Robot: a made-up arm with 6 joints. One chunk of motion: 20 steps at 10 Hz.
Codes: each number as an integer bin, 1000 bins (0 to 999) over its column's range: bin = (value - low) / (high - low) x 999, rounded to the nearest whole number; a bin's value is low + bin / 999 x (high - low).
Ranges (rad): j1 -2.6..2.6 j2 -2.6..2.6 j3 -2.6..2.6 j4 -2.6..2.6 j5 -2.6..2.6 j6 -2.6..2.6
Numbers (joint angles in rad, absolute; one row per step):
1: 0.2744 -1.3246 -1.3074 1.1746 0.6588 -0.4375
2: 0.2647 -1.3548 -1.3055 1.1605 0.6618 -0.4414
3: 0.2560 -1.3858 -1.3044 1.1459 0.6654 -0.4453
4: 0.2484 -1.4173 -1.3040 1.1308 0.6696 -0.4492
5: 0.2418 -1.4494 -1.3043 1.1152 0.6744 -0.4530
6: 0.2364 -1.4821 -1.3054 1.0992 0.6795 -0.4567
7: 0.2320 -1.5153 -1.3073 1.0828 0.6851 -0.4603
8: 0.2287 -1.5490 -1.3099 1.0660 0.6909 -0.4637
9: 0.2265 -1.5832 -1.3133 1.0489 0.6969 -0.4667
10: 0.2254 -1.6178 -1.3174 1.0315 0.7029 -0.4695
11: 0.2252 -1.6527 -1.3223 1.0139 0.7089 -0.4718
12: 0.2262 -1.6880 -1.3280 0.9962 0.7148 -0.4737
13: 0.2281 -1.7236 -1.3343 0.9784 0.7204 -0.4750
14: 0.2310 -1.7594 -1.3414 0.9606 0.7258 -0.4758
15: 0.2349 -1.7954 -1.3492 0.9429 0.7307 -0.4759
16: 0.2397 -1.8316 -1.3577 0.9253 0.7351 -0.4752
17: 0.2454 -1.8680 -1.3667 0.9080 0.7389 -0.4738
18: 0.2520 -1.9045 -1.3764 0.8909 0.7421 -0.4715
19: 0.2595 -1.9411 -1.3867 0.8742 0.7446 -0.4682
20: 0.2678 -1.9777 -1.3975 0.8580 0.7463 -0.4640
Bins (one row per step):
1: 552 245 248 725 626 415
2: 550 239 249 722 627 415
3: 549 233 249 720 627 414
4: 547 227 249 717 628 413
5: 546 221 249 714 629 412
6: 545 215 249 711 630 412
7: 544 208 248 708 631 411
8: 543 202 248 704 632 410
9: 543 195 247 701 633 410
10: 543 189 246 698 635 409
11: 543 182 245 694 636 409
12: 543 175 244 691 637 408
13: 543 168 243 687 638 408
14: 544 161 242 684 639 408
15: 545 155 240 681 640 408
16: 546 148 239 677 641 408
17: 547 141 237 674 641 408
18: 548 134 235 671 642 409
19: 549 127 233 667 643 410
20: 551 120 231 664 643 410

